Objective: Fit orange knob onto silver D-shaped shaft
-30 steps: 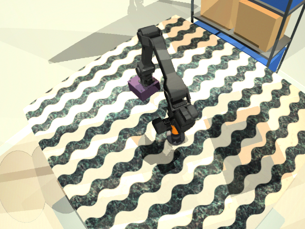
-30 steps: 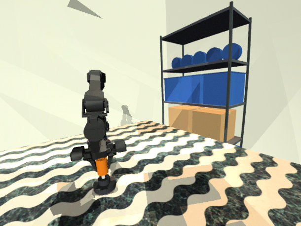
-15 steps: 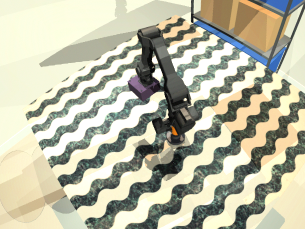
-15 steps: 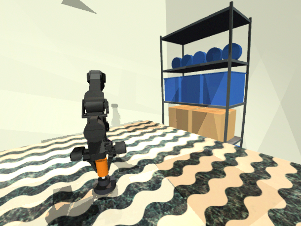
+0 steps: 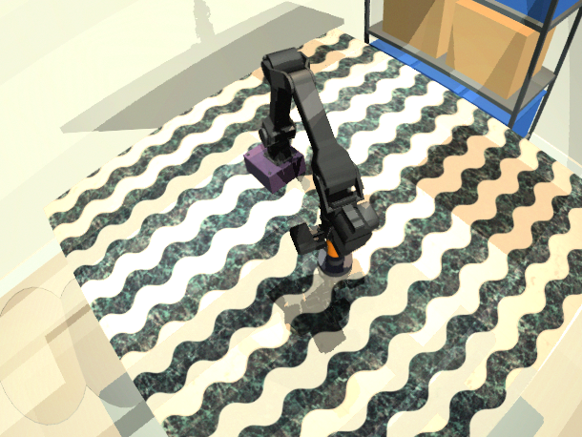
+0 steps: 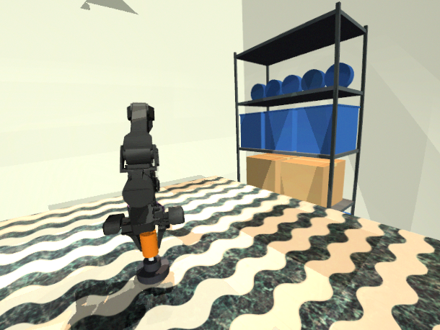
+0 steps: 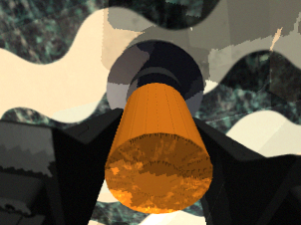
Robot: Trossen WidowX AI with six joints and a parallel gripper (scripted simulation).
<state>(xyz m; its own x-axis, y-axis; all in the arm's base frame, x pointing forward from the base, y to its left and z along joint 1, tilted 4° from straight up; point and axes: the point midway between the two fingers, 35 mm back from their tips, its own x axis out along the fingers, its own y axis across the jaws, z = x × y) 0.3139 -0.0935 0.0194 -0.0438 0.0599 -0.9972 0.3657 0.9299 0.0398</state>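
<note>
Now: gripper tip 3 cm below the orange knob. From my gripper tip the other things lie so: round grey pedestal (4 cm below).
</note>
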